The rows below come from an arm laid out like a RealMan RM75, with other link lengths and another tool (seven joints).
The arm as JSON. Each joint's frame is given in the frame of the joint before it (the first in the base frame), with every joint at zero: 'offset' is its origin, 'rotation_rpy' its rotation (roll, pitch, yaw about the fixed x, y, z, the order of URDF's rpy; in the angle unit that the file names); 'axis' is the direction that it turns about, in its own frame. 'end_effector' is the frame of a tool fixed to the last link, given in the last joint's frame.
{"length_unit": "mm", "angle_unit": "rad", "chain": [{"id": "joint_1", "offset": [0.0, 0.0, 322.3], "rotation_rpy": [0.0, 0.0, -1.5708], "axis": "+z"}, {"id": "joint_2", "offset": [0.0, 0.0, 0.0], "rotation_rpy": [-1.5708, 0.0, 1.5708], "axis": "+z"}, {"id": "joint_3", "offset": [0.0, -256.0, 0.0], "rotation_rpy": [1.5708, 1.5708, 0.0], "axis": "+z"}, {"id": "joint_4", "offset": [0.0, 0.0, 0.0], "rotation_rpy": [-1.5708, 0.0, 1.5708], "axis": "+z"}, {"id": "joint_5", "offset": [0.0, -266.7, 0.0], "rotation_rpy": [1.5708, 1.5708, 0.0], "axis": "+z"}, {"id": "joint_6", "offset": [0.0, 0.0, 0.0], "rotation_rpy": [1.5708, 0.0, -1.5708], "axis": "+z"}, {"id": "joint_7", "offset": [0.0, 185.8, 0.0], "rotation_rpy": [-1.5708, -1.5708, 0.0], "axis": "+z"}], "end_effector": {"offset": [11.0, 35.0, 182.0], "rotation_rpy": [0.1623, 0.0, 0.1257]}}
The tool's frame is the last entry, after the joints.
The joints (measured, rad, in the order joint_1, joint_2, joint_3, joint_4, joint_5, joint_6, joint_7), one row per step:
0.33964 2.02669 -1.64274 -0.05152 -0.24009 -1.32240 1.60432
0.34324 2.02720 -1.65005 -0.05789 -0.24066 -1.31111 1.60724
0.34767 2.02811 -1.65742 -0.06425 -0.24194 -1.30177 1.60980
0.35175 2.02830 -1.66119 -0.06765 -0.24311 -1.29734 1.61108
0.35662 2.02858 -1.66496 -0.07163 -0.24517 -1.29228 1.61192
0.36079 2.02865 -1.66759 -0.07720 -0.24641 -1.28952 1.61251
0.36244 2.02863 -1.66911 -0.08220 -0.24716 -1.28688 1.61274
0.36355 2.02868 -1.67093 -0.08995 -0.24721 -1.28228 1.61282
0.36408 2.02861 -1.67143 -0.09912 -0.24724 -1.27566 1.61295
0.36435 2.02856 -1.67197 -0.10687 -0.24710 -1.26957 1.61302
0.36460 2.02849 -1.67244 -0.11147 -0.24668 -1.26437 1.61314
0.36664 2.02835 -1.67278 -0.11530 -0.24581 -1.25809 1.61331
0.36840 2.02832 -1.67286 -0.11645 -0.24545 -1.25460 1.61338
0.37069 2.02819 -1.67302 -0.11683 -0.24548 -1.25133 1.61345
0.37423 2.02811 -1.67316 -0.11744 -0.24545 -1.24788 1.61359
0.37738 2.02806 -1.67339 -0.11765 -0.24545 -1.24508 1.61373
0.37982 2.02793 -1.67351 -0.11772 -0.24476 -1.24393 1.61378
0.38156 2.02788 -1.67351 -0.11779 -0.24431 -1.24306 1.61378
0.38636 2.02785 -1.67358 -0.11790 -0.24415 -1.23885 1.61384
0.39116 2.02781 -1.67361 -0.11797 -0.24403 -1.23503 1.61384
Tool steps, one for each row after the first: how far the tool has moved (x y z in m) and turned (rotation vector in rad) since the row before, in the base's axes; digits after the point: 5 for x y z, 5 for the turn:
-0.00189 0.00204 -0.00352 -0.00829 -0.00276 0.00203
-0.00321 0.00202 -0.00369 -0.00838 -0.00220 0.00499
-0.00275 0.00159 -0.00185 -0.00443 -0.00144 0.00504
-0.00335 0.00184 -0.00217 -0.00499 -0.00226 0.00637
-0.00420 0.00202 -0.00090 -0.00201 -0.00061 0.00828
-0.00248 0.00130 -0.00039 -0.00072 -0.00056 0.00478
-0.00277 0.00177 -0.00018 0.00015 -0.00066 0.00490
-0.00225 0.00217 0.00026 0.00134 -0.00086 0.00325
-0.00165 0.00180 0.00017 0.00106 -0.00094 0.00213
-0.00047 0.00123 -0.00003 0.00038 -0.00116 -0.00012
-0.00062 0.00182 -0.00006 0.00030 -0.00163 -0.00022
-0.00025 0.00103 -0.00020 -0.00021 -0.00114 -0.00035
-0.00027 0.00100 -0.00038 -0.00078 -0.00152 -0.00011
-0.00099 0.00144 -0.00036 -0.00071 -0.00141 0.00113
-0.00085 0.00118 -0.00039 -0.00080 -0.00123 0.00099
-0.00086 0.00094 0.00010 0.00023 -0.00033 0.00124
-0.00061 0.00068 0.00006 0.00019 -0.00023 0.00086
-0.00120 0.00181 -0.00049 -0.00089 -0.00184 0.00123
-0.00132 0.00178 -0.00044 -0.00078 -0.00174 0.00155

